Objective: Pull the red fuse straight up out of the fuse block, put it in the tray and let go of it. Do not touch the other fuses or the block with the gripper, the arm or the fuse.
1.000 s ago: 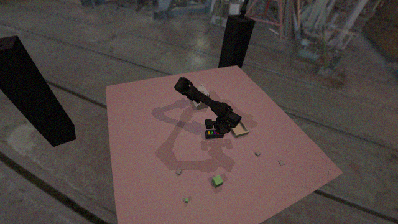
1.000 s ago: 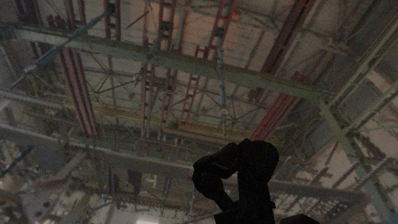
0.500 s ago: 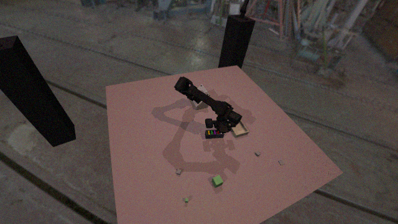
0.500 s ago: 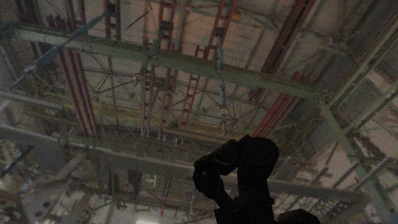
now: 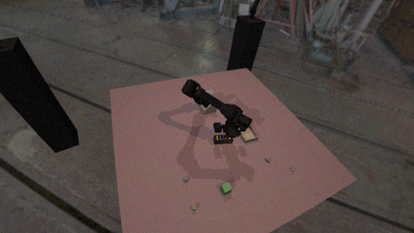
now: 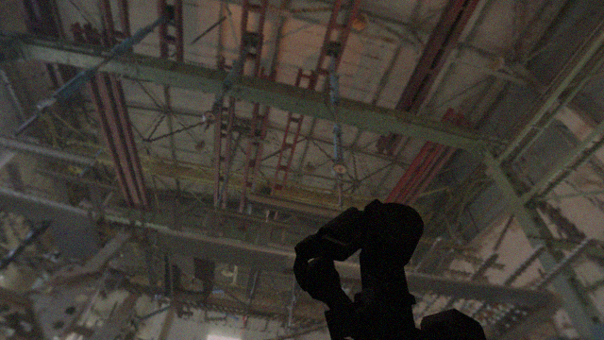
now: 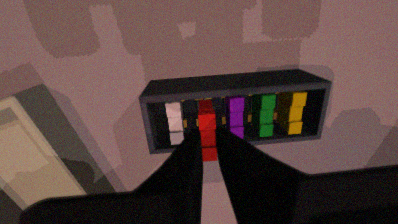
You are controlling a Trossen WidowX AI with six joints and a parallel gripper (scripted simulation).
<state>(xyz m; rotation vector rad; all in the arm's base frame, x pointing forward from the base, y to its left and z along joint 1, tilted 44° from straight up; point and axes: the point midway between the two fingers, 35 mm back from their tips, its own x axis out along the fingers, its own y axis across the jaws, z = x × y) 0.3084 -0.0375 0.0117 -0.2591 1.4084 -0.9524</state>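
Right now my gripper tip is 30 mm above the white fuse, 20 mm to the right of it and 10 mm short of it. The rest, counted from my gripper tip: green fuse: 40 mm to the right, 30 mm below, 20 mm behind; then red fuse: 10 mm below; then purple fuse: 30 mm below, 20 mm to the right, 10 mm behind.
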